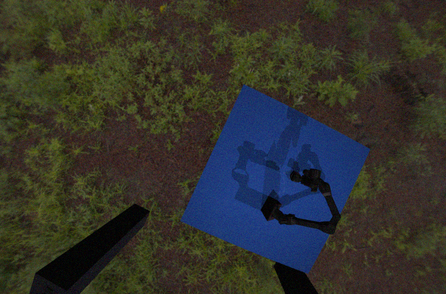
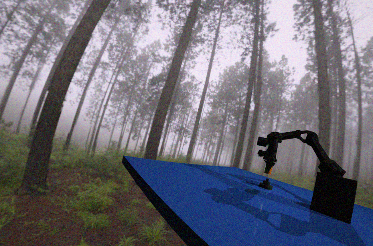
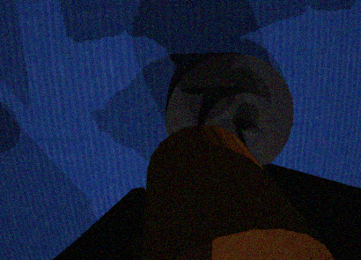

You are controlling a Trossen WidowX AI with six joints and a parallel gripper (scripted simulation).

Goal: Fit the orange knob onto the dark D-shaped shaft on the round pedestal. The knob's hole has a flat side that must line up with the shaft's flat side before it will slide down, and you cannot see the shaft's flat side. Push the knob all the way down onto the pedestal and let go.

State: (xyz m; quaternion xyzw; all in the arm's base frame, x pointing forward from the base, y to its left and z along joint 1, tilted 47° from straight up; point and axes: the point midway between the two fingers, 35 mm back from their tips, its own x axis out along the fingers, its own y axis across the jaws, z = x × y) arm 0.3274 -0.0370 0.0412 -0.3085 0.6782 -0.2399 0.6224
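My gripper tip is 70 mm above the dark round pedestal and 30 mm to the left of it. Also, from my gripper tip: orange knob (20 mm above).
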